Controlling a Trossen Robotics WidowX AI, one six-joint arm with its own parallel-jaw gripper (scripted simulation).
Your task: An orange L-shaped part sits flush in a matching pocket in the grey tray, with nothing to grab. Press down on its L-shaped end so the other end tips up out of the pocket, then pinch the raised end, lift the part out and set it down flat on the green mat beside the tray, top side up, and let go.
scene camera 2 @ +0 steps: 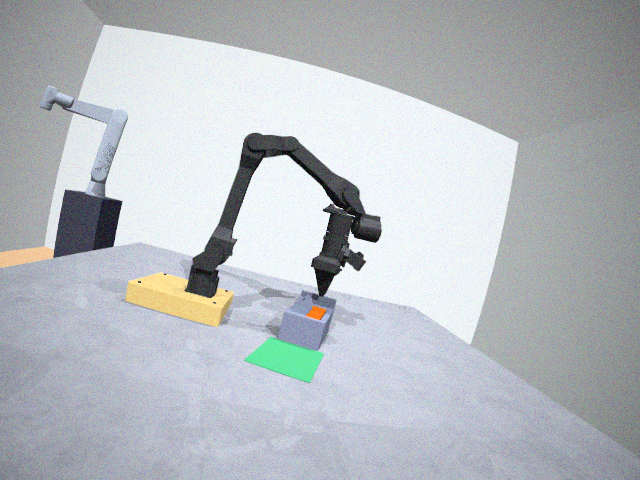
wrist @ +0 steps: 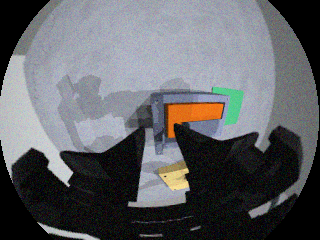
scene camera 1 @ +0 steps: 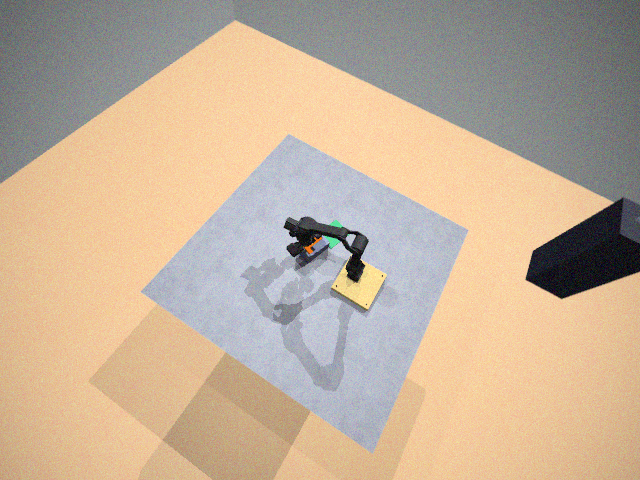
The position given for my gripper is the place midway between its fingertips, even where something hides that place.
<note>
I see my gripper (scene camera 2: 322, 295), an orange L-shaped part (wrist: 174, 112) and a green mat (scene camera 2: 291, 360).
My gripper is seen too in the wrist view (wrist: 159, 127).
</note>
